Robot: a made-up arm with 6 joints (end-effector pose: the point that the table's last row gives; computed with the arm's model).
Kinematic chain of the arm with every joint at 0, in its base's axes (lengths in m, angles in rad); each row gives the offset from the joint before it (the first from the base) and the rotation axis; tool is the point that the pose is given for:
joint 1: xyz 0 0 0.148 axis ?
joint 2: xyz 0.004 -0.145 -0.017 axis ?
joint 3: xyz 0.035 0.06 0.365 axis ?
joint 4: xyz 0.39 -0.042 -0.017 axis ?
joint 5: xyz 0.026 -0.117 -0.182 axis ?
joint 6: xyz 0.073 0 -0.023 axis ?
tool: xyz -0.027 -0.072 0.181
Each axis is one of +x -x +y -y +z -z.
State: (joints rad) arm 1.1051 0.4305 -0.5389 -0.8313 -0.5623 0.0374
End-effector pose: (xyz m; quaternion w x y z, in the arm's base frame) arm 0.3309 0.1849 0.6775 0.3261 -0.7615 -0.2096 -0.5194
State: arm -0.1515 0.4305 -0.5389 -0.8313 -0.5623 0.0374
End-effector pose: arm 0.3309 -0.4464 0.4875 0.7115 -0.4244 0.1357 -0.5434
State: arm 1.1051 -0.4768 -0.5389 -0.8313 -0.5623 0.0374
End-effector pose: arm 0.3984 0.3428 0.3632 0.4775 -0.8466 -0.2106 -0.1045
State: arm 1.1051 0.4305 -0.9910 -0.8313 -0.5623 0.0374
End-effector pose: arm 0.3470 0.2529 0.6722 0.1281 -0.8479 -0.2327 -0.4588
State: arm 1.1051 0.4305 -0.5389 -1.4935 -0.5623 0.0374
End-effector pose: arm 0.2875 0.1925 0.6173 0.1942 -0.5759 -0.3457 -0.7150
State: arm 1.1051 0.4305 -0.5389 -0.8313 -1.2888 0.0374
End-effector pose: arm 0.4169 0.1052 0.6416 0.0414 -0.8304 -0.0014 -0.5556
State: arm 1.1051 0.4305 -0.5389 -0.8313 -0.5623 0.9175
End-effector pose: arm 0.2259 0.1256 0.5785 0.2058 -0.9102 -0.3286 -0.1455
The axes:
joint 1: -x
joint 2: -z
joint 3: +x
joint 4: +z
joint 5: +x
joint 6: -y

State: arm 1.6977 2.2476 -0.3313 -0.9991 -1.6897 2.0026
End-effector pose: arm -0.1936 0.3095 0.3553 0.0097 -0.7932 0.1563 -0.5884
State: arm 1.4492 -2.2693 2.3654 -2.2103 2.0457 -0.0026
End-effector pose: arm -0.3329 0.5865 0.3857 0.5304 -0.4367 -0.1159 -0.7173
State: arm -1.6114 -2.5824 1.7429 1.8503 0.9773 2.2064
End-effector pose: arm -0.6060 -0.3347 -0.1121 0.2683 -0.4323 -0.7531 -0.4172
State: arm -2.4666 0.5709 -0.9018 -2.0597 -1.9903 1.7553
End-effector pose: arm 0.2933 0.0876 -0.1884 0.8585 0.0650 0.3275 0.3891
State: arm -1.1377 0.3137 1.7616 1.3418 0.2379 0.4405
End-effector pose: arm 0.6605 -0.3245 0.0966 0.0468 -0.7444 0.6531 0.1309
